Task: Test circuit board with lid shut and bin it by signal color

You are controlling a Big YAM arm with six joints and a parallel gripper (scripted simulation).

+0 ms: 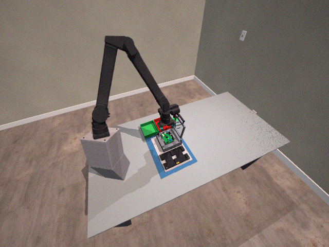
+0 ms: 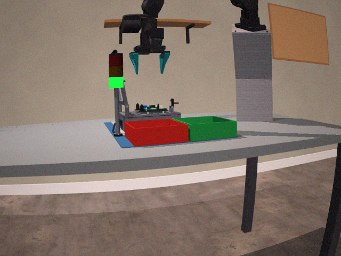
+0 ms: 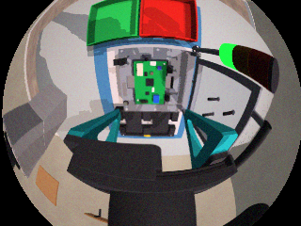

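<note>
Now: hand 13 cm above the green circuit board. From my hand the other things lie so: tester lid: 11 cm ahead, 1 cm to the right, 2 cm below; then tester plate: 13 cm below; then latch hook: 6 cm behind, 6 cm to the left, 11 cm below.
</note>
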